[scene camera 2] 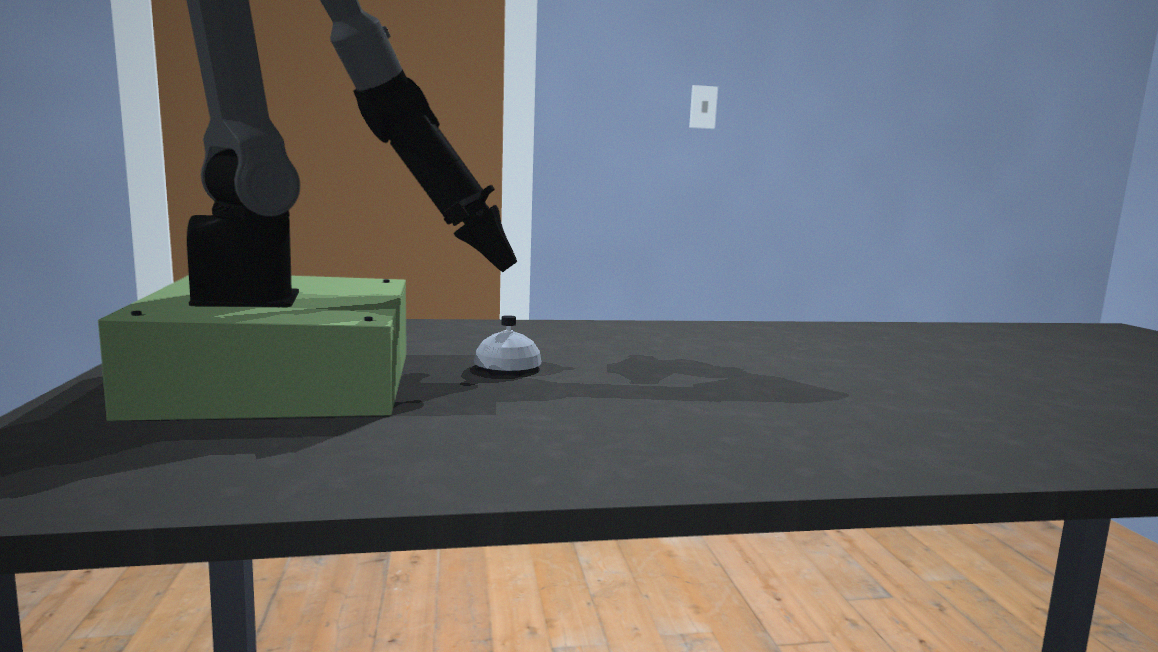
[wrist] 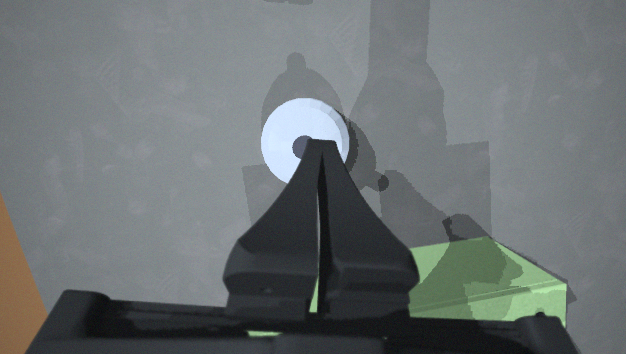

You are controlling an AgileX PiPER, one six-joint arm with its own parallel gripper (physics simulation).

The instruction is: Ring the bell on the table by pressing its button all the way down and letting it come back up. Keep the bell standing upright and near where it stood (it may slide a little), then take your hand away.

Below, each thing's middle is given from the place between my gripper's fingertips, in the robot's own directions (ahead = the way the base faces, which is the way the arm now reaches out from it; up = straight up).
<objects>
My hand is 10 mm to the right of the domed bell (scene camera 2: 510, 353) and 100 mm above it.
</objects>
